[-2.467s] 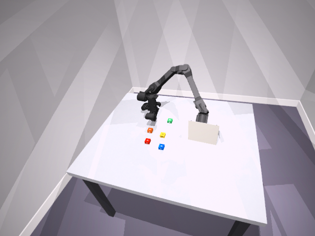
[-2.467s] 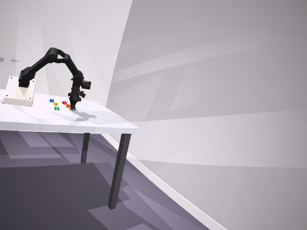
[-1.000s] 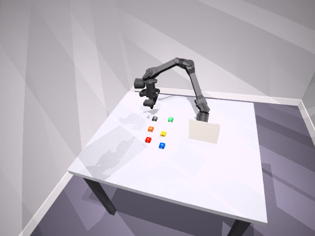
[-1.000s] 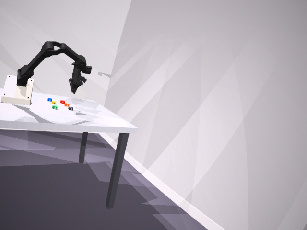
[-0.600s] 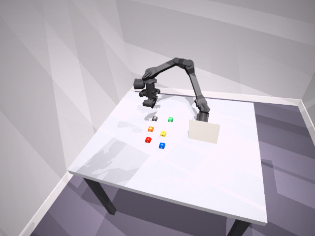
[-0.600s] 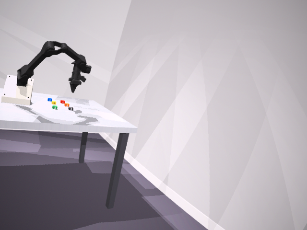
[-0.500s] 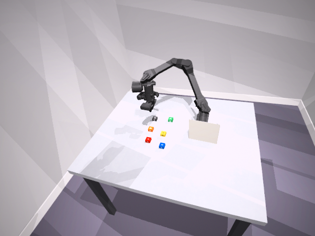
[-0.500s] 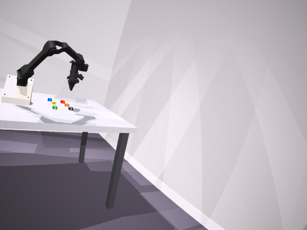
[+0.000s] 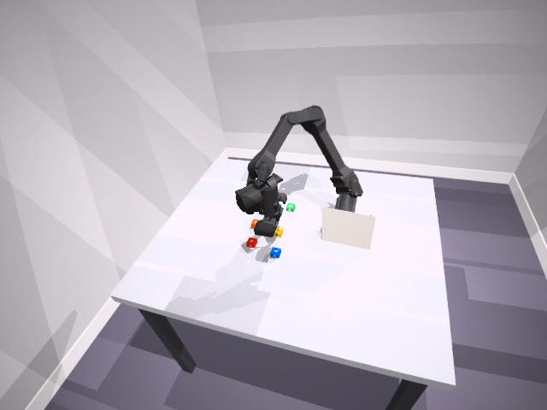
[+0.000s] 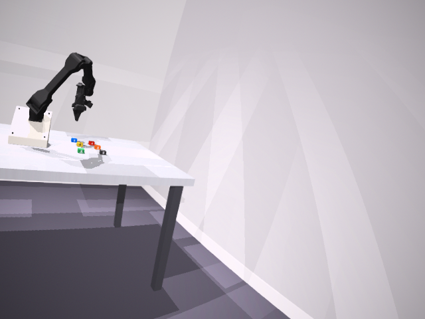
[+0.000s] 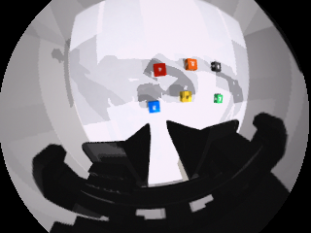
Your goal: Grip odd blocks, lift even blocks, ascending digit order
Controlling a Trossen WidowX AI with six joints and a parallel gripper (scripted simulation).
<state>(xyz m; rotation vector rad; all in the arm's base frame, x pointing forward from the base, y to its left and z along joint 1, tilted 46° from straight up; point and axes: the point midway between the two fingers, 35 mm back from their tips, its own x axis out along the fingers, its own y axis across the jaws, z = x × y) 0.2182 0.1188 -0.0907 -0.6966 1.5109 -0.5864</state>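
My gripper tip is 120 mm above the blue block. Round my gripper tip: yellow block (120 mm below, 100 mm to the right, 30 mm ahead); red block (120 mm below, 110 mm ahead, 20 mm to the right); orange block (130 mm ahead, 120 mm to the right, 120 mm below).
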